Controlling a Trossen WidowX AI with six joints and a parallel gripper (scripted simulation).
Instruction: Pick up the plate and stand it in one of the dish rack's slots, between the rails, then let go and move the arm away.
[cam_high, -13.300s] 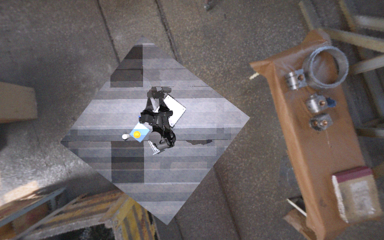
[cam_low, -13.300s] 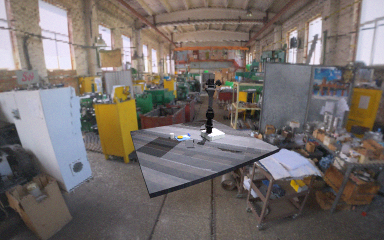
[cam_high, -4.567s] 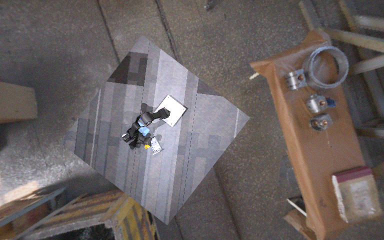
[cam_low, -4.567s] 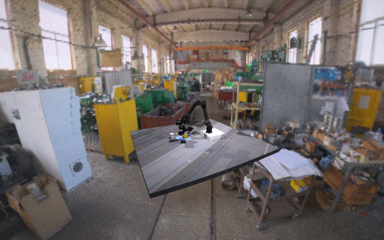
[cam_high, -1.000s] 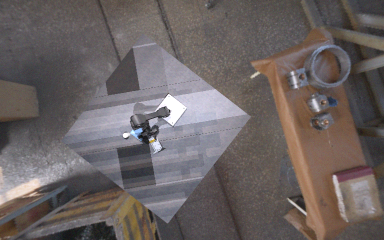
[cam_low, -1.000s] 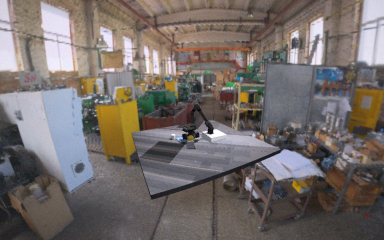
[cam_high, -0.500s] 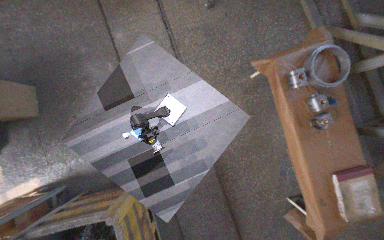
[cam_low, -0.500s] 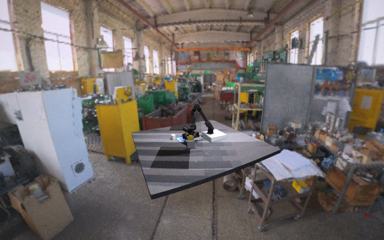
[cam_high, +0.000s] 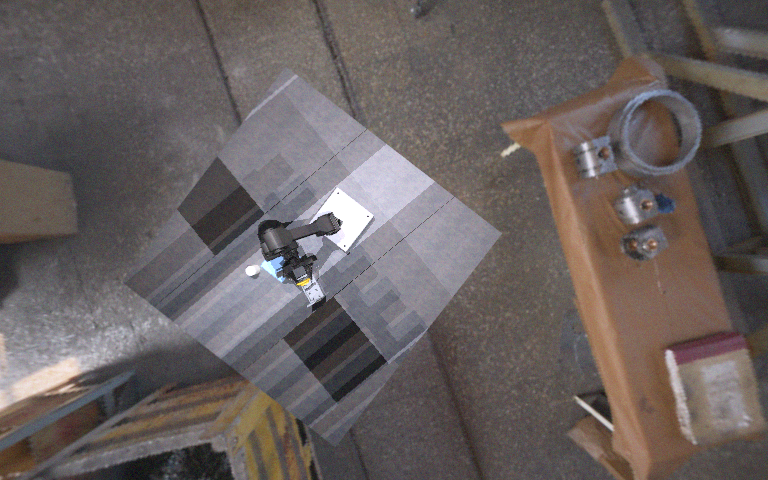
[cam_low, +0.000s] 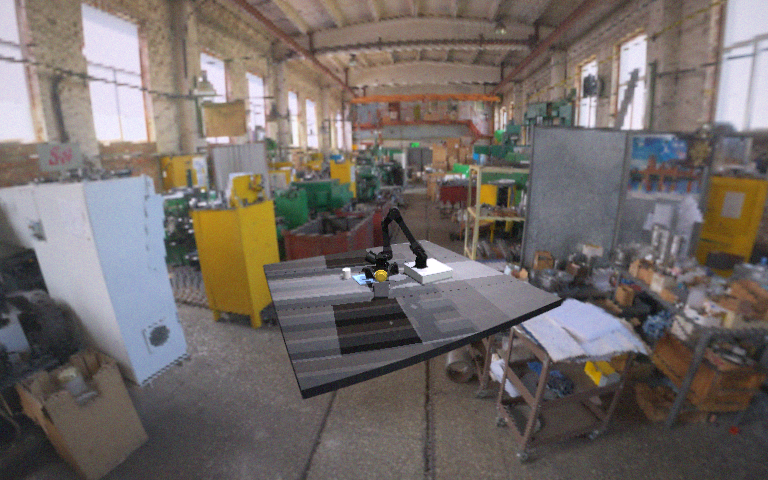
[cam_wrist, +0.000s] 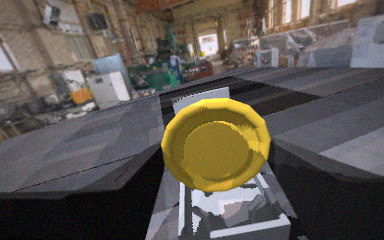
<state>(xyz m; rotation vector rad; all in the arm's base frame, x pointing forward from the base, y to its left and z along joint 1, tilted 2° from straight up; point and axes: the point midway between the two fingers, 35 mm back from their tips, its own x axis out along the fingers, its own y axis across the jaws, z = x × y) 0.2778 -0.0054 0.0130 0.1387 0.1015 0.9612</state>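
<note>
The yellow plate lies 1 cm to the right of my gripper tip. Round my gripper tip: dish rack (2 cm ahead, 3 cm to the left, 4 cm below); then blue spoon (13 cm behind, 20 cm to the right, 6 cm below).
</note>
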